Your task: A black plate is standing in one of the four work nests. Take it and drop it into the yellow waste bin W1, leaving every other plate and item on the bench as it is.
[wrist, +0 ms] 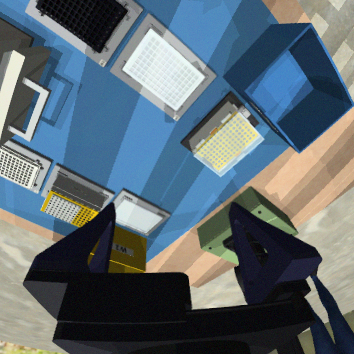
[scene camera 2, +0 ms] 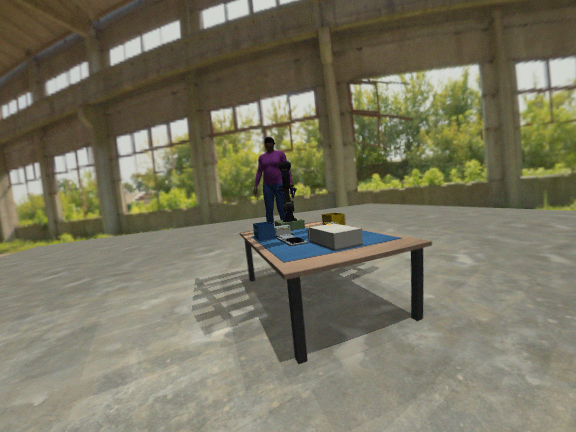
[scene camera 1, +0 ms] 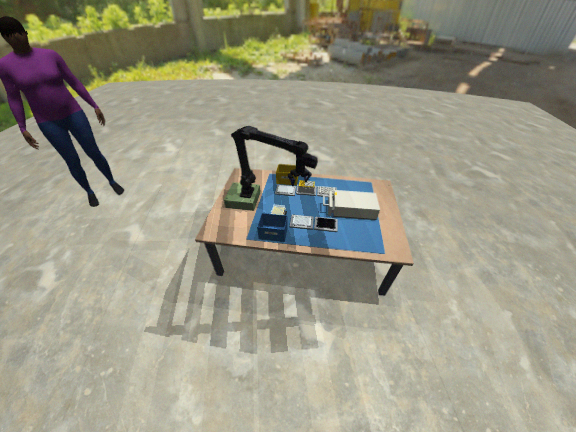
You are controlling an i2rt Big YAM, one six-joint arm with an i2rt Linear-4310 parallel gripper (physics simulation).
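Seen in the pictures: gripper, between the fingertips: [wrist: 173, 207] [scene camera 2: 287, 198] [scene camera 1: 299, 183]; arm's base, origin of its link: [scene camera 2: 289, 220] [scene camera 1: 247, 192].
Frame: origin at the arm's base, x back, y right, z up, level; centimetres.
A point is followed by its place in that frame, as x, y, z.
The black plate [scene camera 1: 326, 223] {-63.3, 17.2, -5.3} [scene camera 2: 295, 240] {-67.5, 17.2, -5.1} [wrist: 82, 19] {-61.8, 14.9, -6.1} sits in a grey nest on the blue mat, beside the nest with a white plate [scene camera 1: 301, 221] {-45.5, 18.0, -5.7} [wrist: 164, 69] {-45.9, 17.4, -6.1}. The yellow waste bin W1 [scene camera 1: 285, 174] {-25.4, -26.1, 2.8} [scene camera 2: 333, 218] {-34.9, -28.6, 1.6} [wrist: 131, 250] {-22.4, -26.0, -0.9} stands at the far side of the table in scene camera 1; in the wrist view it is partly hidden behind a finger. My gripper [scene camera 1: 300, 178] {-42.0, 12.3, 22.7} [wrist: 173, 207] {-42.0, 12.3, 22.7} is open and empty. It hangs above the far side of the table near the yellow bin, well away from the black plate.
A blue bin [scene camera 1: 272, 227] {-25.9, 25.8, -7.5} [scene camera 2: 263, 231] {-36.8, 32.9, -0.8} [wrist: 295, 87] {-22.9, 34.3, -7.3} stands by a yellow-dotted plate [wrist: 229, 142] {-28.5, 16.3, 0.0}. A large pale box [scene camera 1: 355, 204] {-82.6, 1.9, 2.5} [scene camera 2: 335, 236] {-100.2, 3.6, 0.6} with a handle stands on the mat. A yellow rack [wrist: 67, 206] {-45.3, -19.1, -0.1}, a white-lidded nest [wrist: 138, 212] {-27.7, -15.3, -5.7} and another white plate [wrist: 19, 167] {-59.3, -20.6, -5.3} line the far side.
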